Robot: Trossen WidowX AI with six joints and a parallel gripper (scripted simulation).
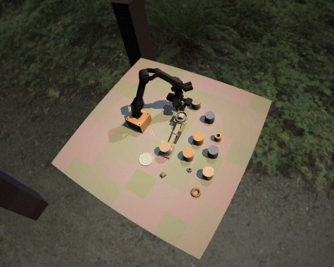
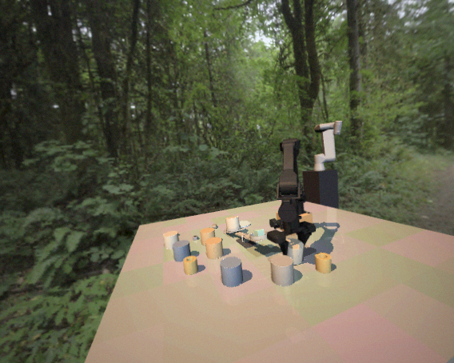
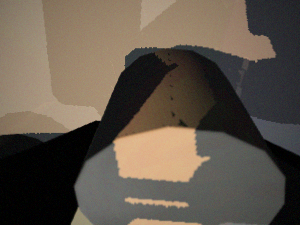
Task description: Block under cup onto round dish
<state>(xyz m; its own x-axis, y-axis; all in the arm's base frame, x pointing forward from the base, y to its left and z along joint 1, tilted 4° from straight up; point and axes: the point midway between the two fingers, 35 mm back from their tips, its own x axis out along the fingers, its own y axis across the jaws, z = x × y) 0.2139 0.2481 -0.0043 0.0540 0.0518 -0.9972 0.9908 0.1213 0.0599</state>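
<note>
The cup lies 11 cm ahead of my gripper tip, 39 cm to the right of it and 3 cm above it. From my gripper tip the other things lie so: balance 10 cm ahead, 23 cm to the right, 1 cm above; then nut 31 cm ahead, 41 cm to the right, 2 cm below; then round dish 1 cm ahead, 48 cm to the right, 3 cm below.
</note>
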